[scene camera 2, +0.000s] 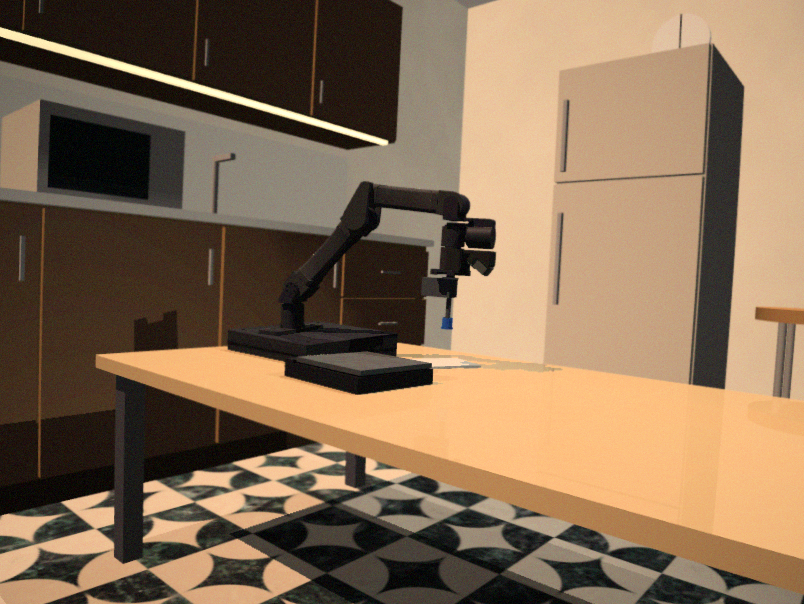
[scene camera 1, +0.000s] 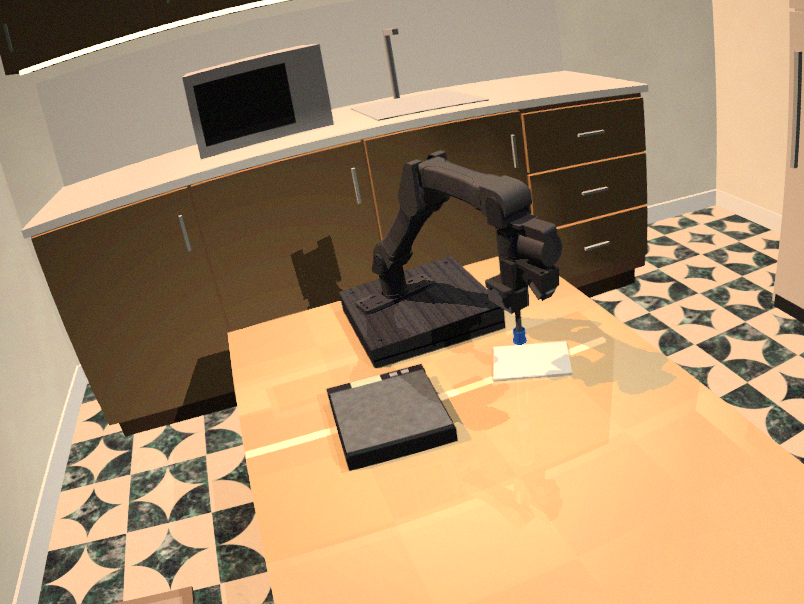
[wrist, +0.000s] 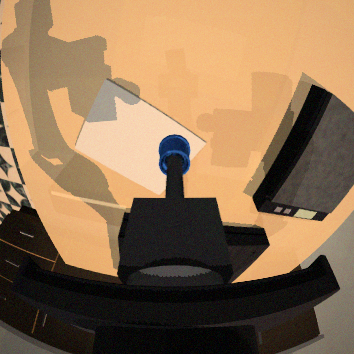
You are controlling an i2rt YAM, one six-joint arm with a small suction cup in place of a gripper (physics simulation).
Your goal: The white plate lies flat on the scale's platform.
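Places are measured from the arm's base along level axes (x back, y down, z right), in metres.
Pixels of known places: end effector, tool point: (scene camera 2: 446,328) (scene camera 1: 519,340) (wrist: 174,148); arm's base, origin of the base link: (scene camera 2: 292,330) (scene camera 1: 396,295).
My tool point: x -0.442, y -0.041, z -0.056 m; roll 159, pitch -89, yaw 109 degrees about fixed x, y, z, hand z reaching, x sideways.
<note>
For each thing: its top centre in the pictures, then the offset to it from my tool point. Level surfaces: height alone.
- white plate, middle of its top: (wrist: 134,144) (scene camera 1: 531,359) (scene camera 2: 440,362) dx +0.043, dy +0.094, dz -0.061 m
- black scale with a grey platform, middle of its top: (scene camera 1: 385,403) (wrist: 330,175) (scene camera 2: 359,358) dx +0.066, dy +0.055, dz +0.281 m
- wooden table, its level: dy +0.100 m
The white plate (scene camera 1: 536,361) (scene camera 2: 448,362) (wrist: 125,137) lies flat on the table, beside the scale and apart from it. The black scale with a grey platform (scene camera 1: 389,410) (scene camera 2: 363,362) (wrist: 325,155) stands on the table; its platform is bare. My gripper, a blue suction cup (scene camera 1: 519,337) (scene camera 2: 447,323) (wrist: 174,150), points down and hangs in the air above the plate, with a gap below it. It is open and holds nothing. In the wrist view the cup covers a bit of the plate near one corner.
The arm's dark base board (scene camera 1: 422,312) (scene camera 2: 311,340) (wrist: 247,246) lies on the wooden table (scene camera 1: 519,552) (scene camera 2: 584,442), behind the scale. The arm's shadow falls across part of the plate and the table. Kitchen cabinets (scene camera 1: 279,234) stand behind the table.
</note>
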